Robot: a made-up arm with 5 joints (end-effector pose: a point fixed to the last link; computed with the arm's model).
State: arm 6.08 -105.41 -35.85 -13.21 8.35
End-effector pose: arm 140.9 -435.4 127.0 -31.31 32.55 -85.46
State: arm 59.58 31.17 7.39 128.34 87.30
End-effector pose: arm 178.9 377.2 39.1 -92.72 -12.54 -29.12
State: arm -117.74 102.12 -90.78 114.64 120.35
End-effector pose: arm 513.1 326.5 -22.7 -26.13 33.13 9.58
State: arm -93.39 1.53 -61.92 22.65 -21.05
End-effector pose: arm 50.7 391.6 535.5 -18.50 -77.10 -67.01
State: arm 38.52 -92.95 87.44 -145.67 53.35
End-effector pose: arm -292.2 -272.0 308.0 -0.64 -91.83 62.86
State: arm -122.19 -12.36 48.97 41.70 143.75
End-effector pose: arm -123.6 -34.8 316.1 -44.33 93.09 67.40
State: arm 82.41 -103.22 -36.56 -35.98 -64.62
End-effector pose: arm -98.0 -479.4 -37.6 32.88 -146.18 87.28
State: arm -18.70 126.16 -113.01 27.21 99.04
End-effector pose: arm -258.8 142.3 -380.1 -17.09 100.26 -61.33
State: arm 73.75 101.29 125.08 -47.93 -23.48
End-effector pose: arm -173.7 589.9 -113.8 -143.82 -56.35 -10.43
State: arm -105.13 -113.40 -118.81 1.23 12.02
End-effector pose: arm 385.4 -441.9 310.3 -2.41 17.25 -80.46
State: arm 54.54 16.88 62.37 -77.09 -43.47
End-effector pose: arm 338.6 110.6 -120.5 67.83 36.19 77.63
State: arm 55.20 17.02 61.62 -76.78 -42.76
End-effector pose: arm 336.8 114.7 -123.3 68.29 36.90 77.12
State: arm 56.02 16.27 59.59 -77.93 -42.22
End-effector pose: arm 334.8 119.8 -120.3 66.98 37.51 77.68
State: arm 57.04 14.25 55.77 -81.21 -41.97
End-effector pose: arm 332.0 127.5 -110.3 63.22 38.08 79.91
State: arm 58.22 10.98 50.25 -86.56 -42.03
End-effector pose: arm 326.7 139.3 -96.1 57.28 38.96 83.88
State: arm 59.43 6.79 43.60 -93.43 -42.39
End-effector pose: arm 317.2 155.6 -83.0 50.06 40.49 89.25
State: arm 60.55 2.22 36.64 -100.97 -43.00
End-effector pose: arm 303.3 173.9 -75.3 42.78 42.77 95.38
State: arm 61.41 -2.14 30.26 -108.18 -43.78
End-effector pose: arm 287.1 190.1 -73.9 36.43 45.43 101.42
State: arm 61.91 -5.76 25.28 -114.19 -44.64
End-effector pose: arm 272.1 200.8 -75.9 31.56 47.82 106.48
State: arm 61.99 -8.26 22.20 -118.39 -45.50
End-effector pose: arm 261.9 205.4 -77.4 28.19 49.32 109.99
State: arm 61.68 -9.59 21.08 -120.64 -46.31
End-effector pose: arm 257.9 204.8 -76.4 26.03 49.70 111.75
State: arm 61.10 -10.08 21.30 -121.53 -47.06
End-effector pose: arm 258.5 201.2 -72.7 24.59 49.24 112.31
